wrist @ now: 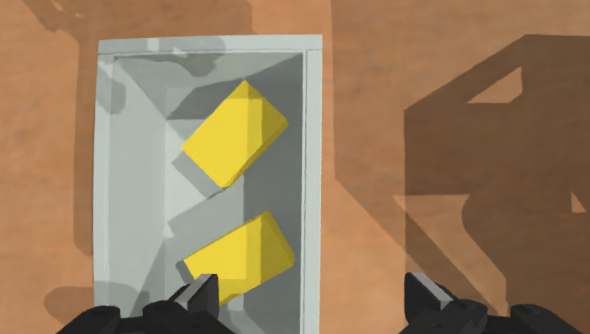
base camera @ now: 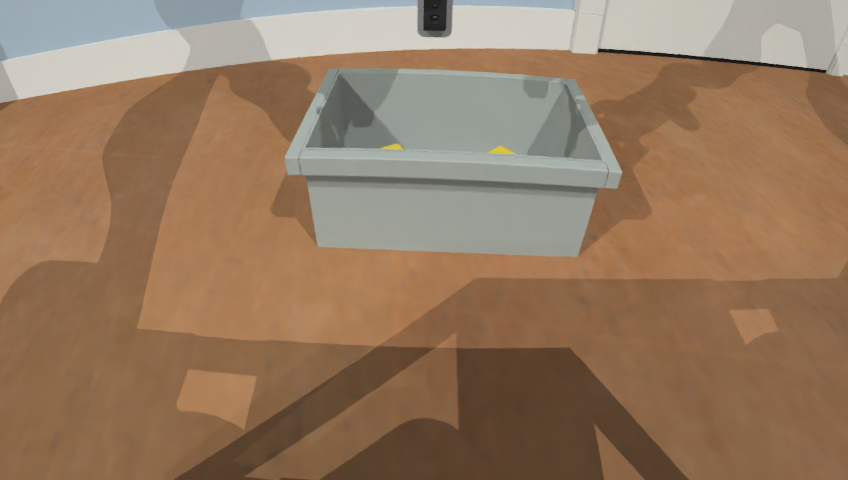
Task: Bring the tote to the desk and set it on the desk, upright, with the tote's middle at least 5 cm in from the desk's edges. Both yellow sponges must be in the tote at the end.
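Places are measured from the arm's base along level axes (x ahead, y left, z up), in millimetres.
Where they show: gripper, fingertip midpoint: (wrist: 311, 294) (base camera: 434, 15).
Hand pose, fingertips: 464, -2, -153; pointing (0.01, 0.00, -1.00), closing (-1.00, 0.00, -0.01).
Note:
After its pixels a point has its place, as x, y, z.
The grey-green tote (base camera: 449, 217) {468, -23, -351} (wrist: 312, 165) {461, -64, -277} stands upright on the floor, ahead of the base in the base camera view and left of centre in the wrist view. One yellow sponge (wrist: 234, 135) {541, -98, -349} lies tilted inside the tote toward the top of the wrist view. The other yellow sponge (wrist: 242, 257) {534, 31, -349} lies inside lower down, partly hidden by a finger. In the base camera view the yellow tops of both show over the near rim. My gripper (wrist: 311, 294) {464, -2, -153} is open and empty, above the tote; its fingertips appear on either side of the tote's near long rim. The desk does not show.
A white baseboard (base camera: 357, 32) {1025, 139, -354} and blue wall run behind the tote, with a black outlet (base camera: 435, 16) on the wall. A white door (base camera: 684, 29) {1132, -579, -324} is at the back right. Shadows of the robot fall across the brown floor (base camera: 238, 285) {412, 184, -397} (wrist: 365, 65) {394, -185, -397}.

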